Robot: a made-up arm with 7 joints. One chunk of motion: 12 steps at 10 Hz.
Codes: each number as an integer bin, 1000 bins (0 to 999) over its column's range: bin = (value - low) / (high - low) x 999, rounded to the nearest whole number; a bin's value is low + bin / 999 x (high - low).
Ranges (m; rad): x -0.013..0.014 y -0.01..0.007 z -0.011..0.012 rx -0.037..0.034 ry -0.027..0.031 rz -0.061..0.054
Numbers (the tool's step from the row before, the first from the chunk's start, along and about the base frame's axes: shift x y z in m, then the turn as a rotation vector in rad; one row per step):
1: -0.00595 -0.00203 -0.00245 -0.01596 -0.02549 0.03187
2: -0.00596 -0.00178 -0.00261 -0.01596 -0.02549 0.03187
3: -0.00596 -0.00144 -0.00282 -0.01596 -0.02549 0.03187
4: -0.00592 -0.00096 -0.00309 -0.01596 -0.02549 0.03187
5: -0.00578 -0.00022 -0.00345 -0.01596 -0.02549 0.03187
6: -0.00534 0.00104 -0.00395 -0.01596 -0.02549 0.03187
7: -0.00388 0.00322 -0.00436 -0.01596 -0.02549 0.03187
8: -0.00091 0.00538 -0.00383 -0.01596 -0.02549 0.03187
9: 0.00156 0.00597 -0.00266 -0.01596 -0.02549 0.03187
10: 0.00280 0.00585 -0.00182 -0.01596 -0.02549 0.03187
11: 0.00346 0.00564 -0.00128 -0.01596 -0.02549 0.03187
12: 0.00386 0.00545 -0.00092 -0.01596 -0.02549 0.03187
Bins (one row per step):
1: 261 468 371 296 26 807
2: 260 483 364 296 26 807
3: 260 503 355 296 26 807
4: 262 531 344 296 26 807
5: 267 575 328 296 26 807
6: 283 649 306 296 26 807
7: 337 777 288 296 26 807
8: 447 904 311 296 26 807
9: 539 938 362 296 26 807
10: 585 931 399 296 26 807
11: 609 919 422 296 26 807
12: 624 908 438 296 26 807

